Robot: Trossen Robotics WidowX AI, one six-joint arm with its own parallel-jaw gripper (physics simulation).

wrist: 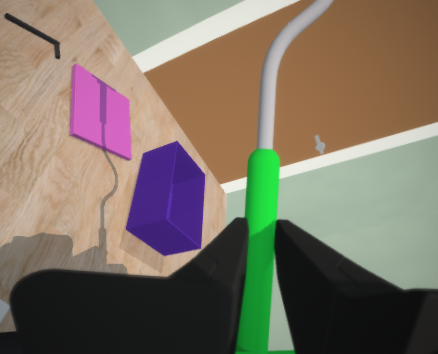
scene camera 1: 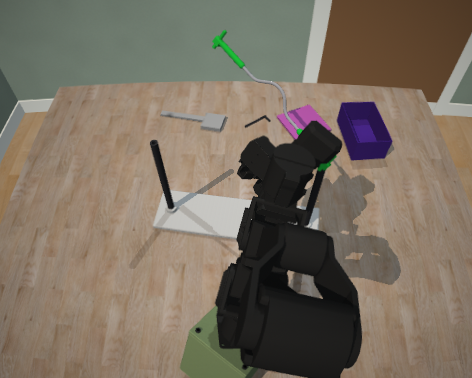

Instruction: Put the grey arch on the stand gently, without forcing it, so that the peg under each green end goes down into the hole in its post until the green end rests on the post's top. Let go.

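Frame: origin at the arm's base, x ahead, y left, z up, level; metres.
Seen in the pictures: gripper, between the fingertips: (wrist: 260,230).
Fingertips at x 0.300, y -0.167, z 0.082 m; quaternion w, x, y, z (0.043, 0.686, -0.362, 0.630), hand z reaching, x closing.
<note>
Pixels of each thing's middle, then the offset from my fingertips to it. "spot": a spot on its surface instead.
- grey arch, middle of its body: (scene camera 1: 271,95) dx +0.091, dy +0.053, dz +0.039 m
- left black post, middle of its body: (scene camera 1: 164,180) dx +0.060, dy +0.287, dz -0.154 m
- right black post, middle of its body: (wrist: 31,344) (scene camera 1: 312,198) dx -0.027, dy -0.029, dz -0.154 m
- stand's white base, a spot on its surface: (scene camera 1: 205,215) spot: dx +0.030, dy +0.205, dz -0.270 m
- purple open box, middle of its body: (wrist: 170,198) (scene camera 1: 363,130) dx +0.242, dy -0.268, dz -0.245 m
- magenta plate, middle of its body: (wrist: 103,114) (scene camera 1: 303,123) dx +0.318, dy -0.110, dz -0.278 m
- black bent rod, middle of its body: (wrist: 34,37) (scene camera 1: 257,123) dx +0.334, dy +0.028, dz -0.279 m
- grey paddle, middle of its body: (scene camera 1: 191,118) dx +0.376, dy +0.224, dz -0.277 m
The grey arch (scene camera 1: 285,99) (wrist: 267,105) is a thin bent rod with green ends. Its far green end (scene camera 1: 231,52) points up and left, high beyond the table's back edge, away from the left black post (scene camera 1: 162,175). My gripper (scene camera 1: 314,142) (wrist: 260,230) is shut on the other green end (wrist: 263,190); in the scene view the arm covers much of it. A bit of green (scene camera 1: 326,164) shows at the upper end of the right black post (scene camera 1: 315,192); whether they touch, I cannot tell. The posts rise from the stand's white base (scene camera 1: 205,215), partly hidden by the arm.
A purple open box (scene camera 1: 375,147) (wrist: 150,200) stands at the back right, beside a magenta plate (scene camera 1: 312,116) (wrist: 97,117). A black bent rod (scene camera 1: 256,121) (wrist: 32,30) and a grey paddle (scene camera 1: 213,122) lie farther left. A green block (scene camera 1: 207,350) is at the front.
</note>
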